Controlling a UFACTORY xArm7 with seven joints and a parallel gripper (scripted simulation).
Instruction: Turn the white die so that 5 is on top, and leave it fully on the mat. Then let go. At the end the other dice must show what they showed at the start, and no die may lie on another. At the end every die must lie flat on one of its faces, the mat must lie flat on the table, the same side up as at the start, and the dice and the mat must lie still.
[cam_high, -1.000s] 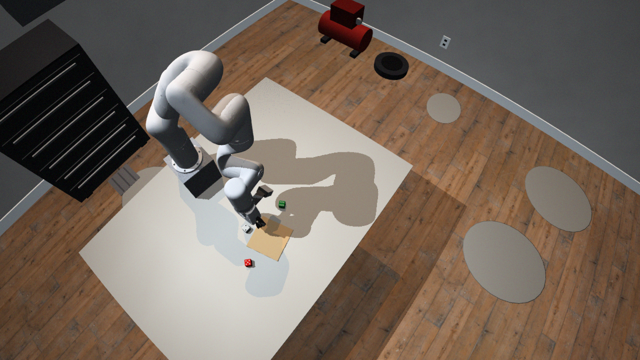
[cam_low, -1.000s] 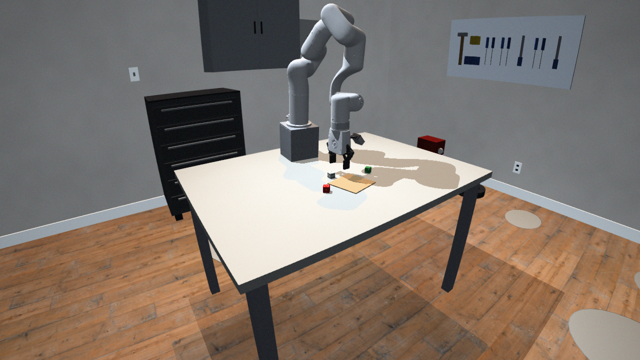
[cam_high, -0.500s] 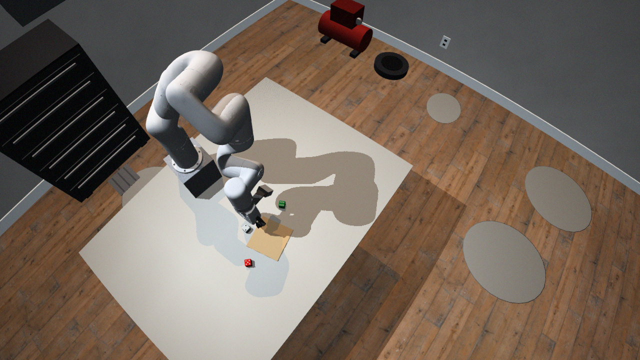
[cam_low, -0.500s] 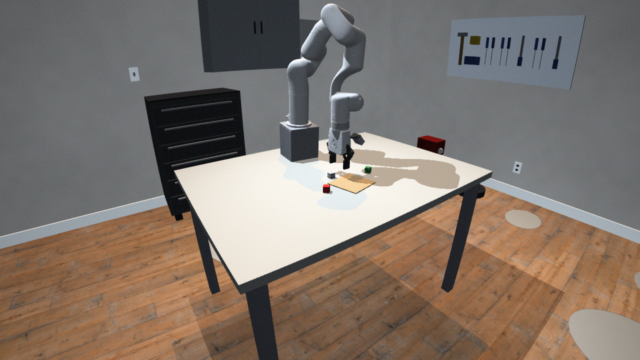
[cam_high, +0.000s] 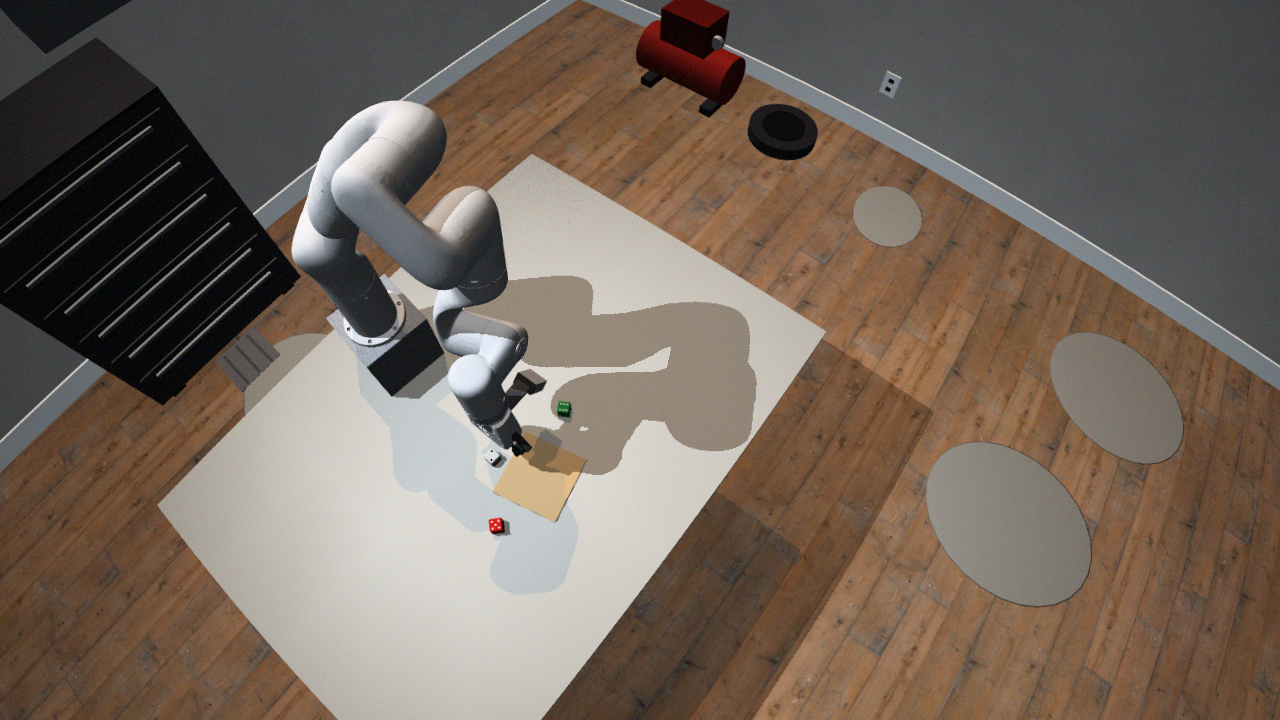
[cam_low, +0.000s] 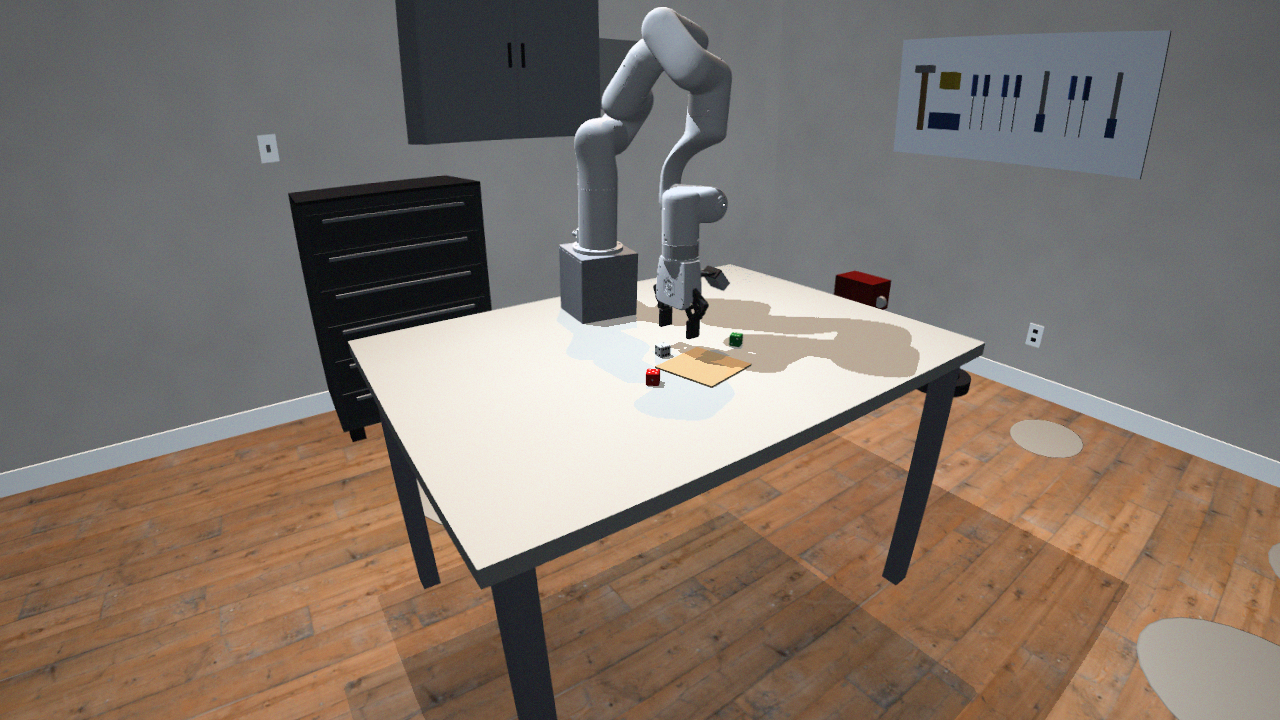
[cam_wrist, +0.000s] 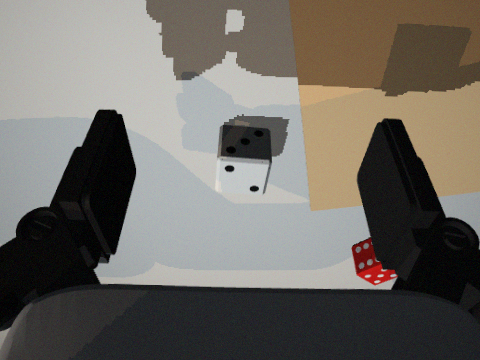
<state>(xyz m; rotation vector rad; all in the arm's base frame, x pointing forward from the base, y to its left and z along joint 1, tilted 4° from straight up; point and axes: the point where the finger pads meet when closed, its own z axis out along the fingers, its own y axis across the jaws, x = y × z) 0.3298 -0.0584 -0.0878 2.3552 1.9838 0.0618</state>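
My hand is 1 cm past the white die, 4 cm to the left of it and 4 cm above it. Also, from my hand: green die (7 cm ahead, 12 cm to the left, 4 cm below); red die (7 cm ahead, 15 cm to the right, 4 cm below); tan mat (9 cm ahead, 3 cm to the right, 5 cm below).
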